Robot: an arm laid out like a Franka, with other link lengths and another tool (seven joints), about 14 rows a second.
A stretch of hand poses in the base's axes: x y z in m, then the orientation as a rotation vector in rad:
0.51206 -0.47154 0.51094 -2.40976 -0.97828 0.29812
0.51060 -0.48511 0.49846 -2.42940 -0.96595 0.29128
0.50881 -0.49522 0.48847 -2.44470 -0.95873 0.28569
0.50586 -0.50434 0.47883 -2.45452 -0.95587 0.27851
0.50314 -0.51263 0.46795 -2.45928 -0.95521 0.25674
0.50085 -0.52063 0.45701 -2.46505 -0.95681 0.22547
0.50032 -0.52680 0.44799 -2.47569 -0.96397 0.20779
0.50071 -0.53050 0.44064 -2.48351 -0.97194 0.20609
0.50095 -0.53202 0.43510 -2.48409 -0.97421 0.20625
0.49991 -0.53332 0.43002 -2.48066 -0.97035 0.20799
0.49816 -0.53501 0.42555 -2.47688 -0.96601 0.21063
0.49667 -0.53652 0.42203 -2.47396 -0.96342 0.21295
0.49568 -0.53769 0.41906 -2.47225 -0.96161 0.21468
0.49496 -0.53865 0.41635 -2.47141 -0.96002 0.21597
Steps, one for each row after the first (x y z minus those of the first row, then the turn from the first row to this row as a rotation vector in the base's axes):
-0.00146 -0.01357 -0.01248 -0.01244 -0.00758 -0.01340
-0.00325 -0.02368 -0.02247 -0.02257 -0.01438 -0.02218
-0.00620 -0.03280 -0.03211 -0.02821 -0.02150 -0.02728
-0.00892 -0.04109 -0.04299 -0.02489 -0.03652 -0.03290
-0.01121 -0.04909 -0.05393 -0.01991 -0.05855 -0.03900
-0.01174 -0.05526 -0.06295 -0.02496 -0.07545 -0.03936
-0.01135 -0.05896 -0.07030 -0.03289 -0.08157 -0.03554
-0.01111 -0.06048 -0.07584 -0.03389 -0.08234 -0.03405
-0.01215 -0.06178 -0.08092 -0.03066 -0.07893 -0.03578
-0.01390 -0.06347 -0.08539 -0.02732 -0.07468 -0.03760
-0.01539 -0.06498 -0.08891 -0.02499 -0.07145 -0.03843
-0.01638 -0.06615 -0.09188 -0.02369 -0.06924 -0.03904
-0.01710 -0.06711 -0.09459 -0.02306 -0.06767 -0.03974

